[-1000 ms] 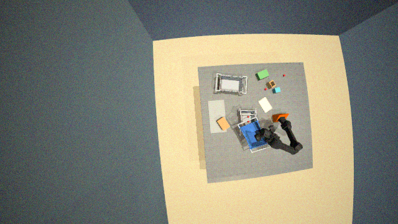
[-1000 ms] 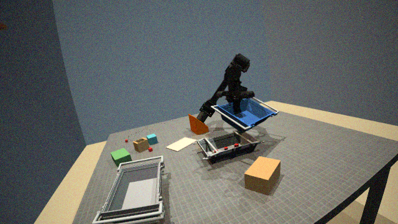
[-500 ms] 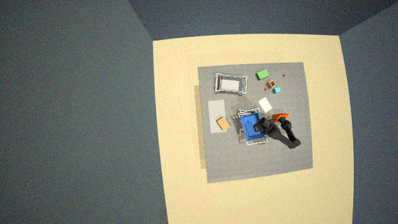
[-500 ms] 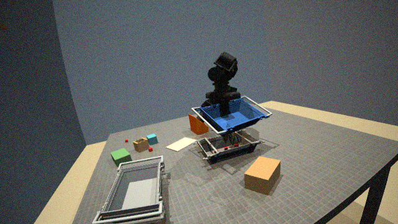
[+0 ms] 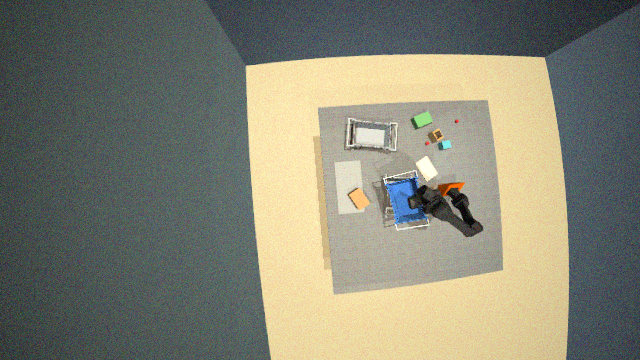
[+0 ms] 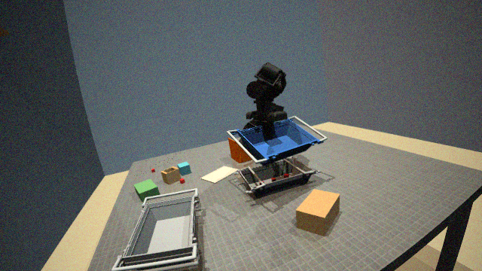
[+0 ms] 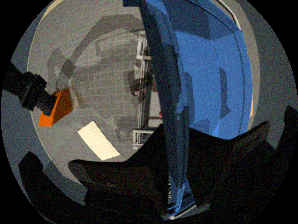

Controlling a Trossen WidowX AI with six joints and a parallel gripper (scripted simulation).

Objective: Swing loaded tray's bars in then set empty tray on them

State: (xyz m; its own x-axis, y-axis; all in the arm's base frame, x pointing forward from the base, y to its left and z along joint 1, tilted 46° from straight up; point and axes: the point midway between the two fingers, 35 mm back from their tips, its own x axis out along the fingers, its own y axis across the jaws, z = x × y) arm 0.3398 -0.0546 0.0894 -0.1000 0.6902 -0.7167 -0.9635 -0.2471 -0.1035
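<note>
Now: the blue tray 7 cm ahead of my gripper tip, 2 cm to the left of it and 1 cm above it. The rest, counted from my gripper tip: cream card (19 cm behind, 18 cm to the right, 18 cm below); then cyan cube (34 cm to the right, 32 cm behind, 16 cm below); then small brown box (41 cm to the right, 25 cm behind, 17 cm below).
</note>
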